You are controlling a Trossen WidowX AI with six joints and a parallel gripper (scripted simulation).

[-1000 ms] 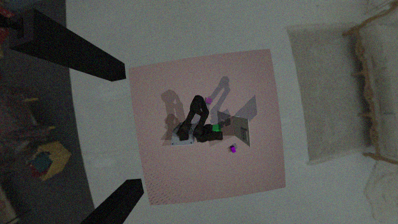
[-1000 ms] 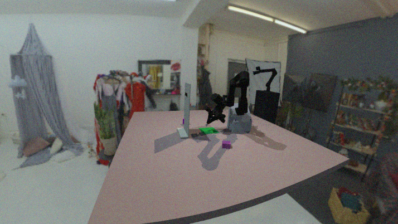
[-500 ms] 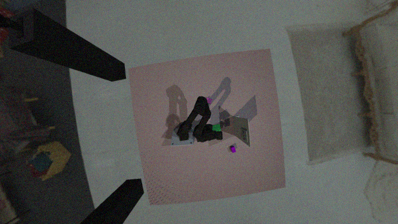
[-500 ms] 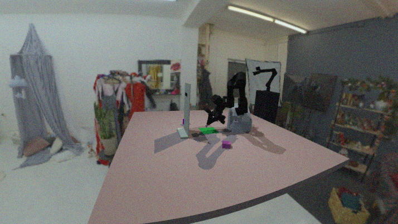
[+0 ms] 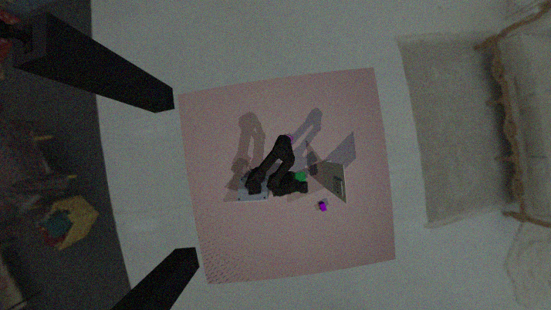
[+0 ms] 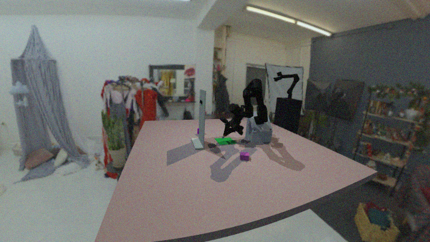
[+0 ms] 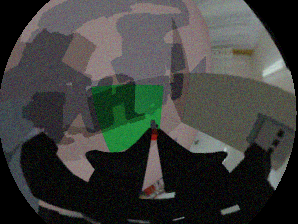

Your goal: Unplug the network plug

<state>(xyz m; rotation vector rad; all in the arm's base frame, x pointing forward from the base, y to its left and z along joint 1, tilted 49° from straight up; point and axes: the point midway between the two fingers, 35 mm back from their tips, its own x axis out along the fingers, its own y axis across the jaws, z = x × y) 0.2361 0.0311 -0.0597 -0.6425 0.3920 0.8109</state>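
My gripper tip is 10 mm past the green marked square and 40 mm above it. From my gripper tip the other things lie so: purple block (20 mm behind, 280 mm to the left, 20 mm below); grey upright panel (180 mm ahead, 20 mm to the left, 120 mm above).
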